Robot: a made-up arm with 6 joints.
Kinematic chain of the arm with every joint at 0, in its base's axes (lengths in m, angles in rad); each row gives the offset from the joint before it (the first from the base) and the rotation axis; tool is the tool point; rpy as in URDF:
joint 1: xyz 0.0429 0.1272 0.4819 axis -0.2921 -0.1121 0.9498
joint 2: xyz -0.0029 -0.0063 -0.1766 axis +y
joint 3: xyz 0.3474 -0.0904 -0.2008 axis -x
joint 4: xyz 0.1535 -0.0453 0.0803 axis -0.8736 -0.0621 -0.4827
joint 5: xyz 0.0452 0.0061 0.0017 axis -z
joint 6: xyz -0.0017 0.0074 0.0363 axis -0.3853 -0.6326 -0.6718
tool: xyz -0.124 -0.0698 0.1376 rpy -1.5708 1.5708 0
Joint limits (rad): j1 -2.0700..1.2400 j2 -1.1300..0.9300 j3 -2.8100..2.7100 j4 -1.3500..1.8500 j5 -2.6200..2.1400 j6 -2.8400..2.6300
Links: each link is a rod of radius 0.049 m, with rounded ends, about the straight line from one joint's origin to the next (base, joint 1, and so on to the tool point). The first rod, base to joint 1, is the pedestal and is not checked.
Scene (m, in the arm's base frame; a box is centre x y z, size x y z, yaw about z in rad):
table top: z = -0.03
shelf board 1: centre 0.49 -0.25 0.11 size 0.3 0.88 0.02 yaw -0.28
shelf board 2: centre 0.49 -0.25 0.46 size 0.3 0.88 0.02 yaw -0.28
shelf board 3: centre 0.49 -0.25 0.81 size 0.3 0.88 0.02 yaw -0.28
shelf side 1: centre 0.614 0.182 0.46 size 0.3 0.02 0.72 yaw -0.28
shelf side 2: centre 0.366 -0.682 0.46 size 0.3 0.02 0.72 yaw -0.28
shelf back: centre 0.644 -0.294 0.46 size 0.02 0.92 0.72 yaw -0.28
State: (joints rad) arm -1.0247 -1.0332 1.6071 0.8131 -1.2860 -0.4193
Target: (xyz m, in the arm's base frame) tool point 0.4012 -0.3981 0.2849
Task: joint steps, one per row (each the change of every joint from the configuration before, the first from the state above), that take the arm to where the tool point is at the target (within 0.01 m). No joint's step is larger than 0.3 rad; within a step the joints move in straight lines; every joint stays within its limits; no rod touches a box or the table.
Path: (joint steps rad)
1: -0.1695 -0.0350 -0.1959 -0.0824 0.1287 0.2441
2: -0.1696 -0.0350 -0.1960 -0.0824 0.1288 0.2442
3: -0.2704 0.2361 0.1307 0.0683 0.0187 0.0265
4: -0.2705 0.2361 0.1306 0.0682 0.0187 0.0264
5: 0.2640 0.0048 0.1573 0.0628 -0.1407 -0.2603
6: 0.2641 0.0048 0.1572 0.0628 -0.1407 -0.2604

